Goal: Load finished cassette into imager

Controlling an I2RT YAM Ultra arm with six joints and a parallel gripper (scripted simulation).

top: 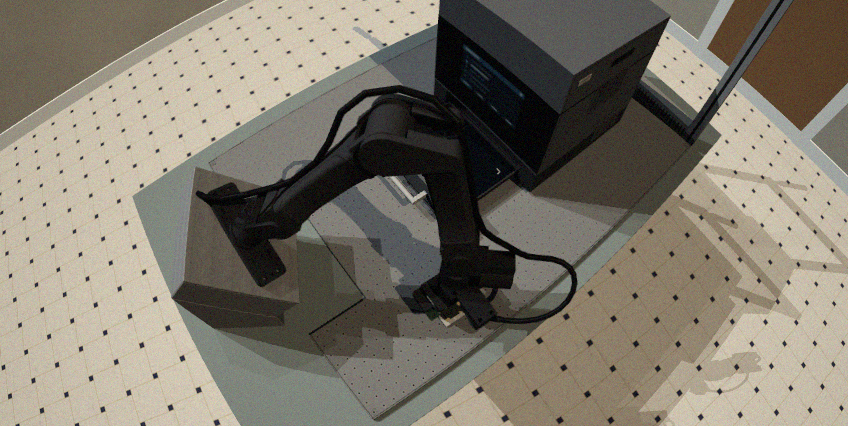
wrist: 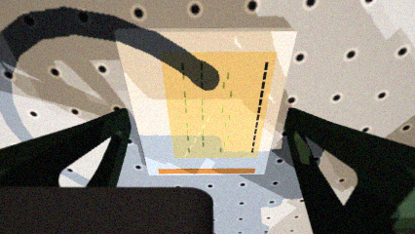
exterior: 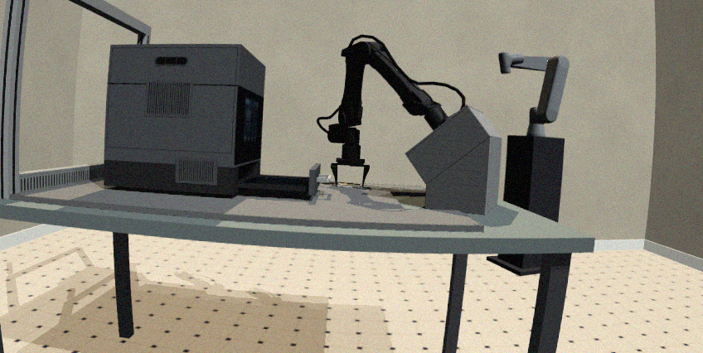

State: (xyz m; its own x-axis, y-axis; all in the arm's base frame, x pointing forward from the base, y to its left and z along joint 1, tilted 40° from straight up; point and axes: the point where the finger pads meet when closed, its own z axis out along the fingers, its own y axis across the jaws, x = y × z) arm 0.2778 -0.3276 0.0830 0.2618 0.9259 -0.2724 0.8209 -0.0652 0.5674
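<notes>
Right now the cassette is 10 mm below my hand. Also, from my hand: drawer 290 mm ahead, 200 mm to the left, 30 mm above.
</notes>
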